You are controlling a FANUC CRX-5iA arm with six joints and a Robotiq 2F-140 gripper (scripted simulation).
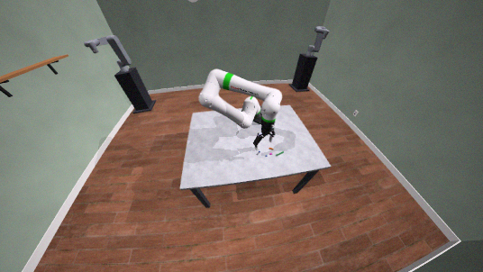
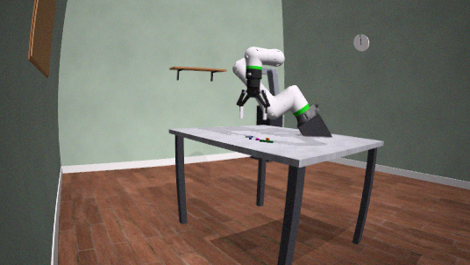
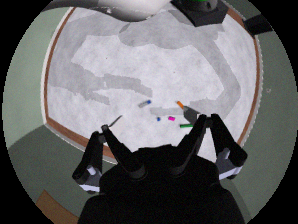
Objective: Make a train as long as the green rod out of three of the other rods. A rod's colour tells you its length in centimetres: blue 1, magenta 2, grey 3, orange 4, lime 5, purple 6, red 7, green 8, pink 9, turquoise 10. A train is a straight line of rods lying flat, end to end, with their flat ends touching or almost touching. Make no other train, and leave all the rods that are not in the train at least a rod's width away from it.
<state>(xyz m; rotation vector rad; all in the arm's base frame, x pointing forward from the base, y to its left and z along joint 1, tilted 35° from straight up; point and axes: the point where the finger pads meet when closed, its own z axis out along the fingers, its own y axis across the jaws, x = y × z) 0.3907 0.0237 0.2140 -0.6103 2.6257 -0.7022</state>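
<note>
Right now the orange rod is 20 mm behind my hand, 100 mm to the left of it and 110 mm below it. The rest, counted from my hand: green rod (40 mm ahead, 160 mm to the left, 110 mm below); grey rod (30 mm to the right, 110 mm below); magenta rod (30 mm ahead, 70 mm to the left, 110 mm below).
</note>
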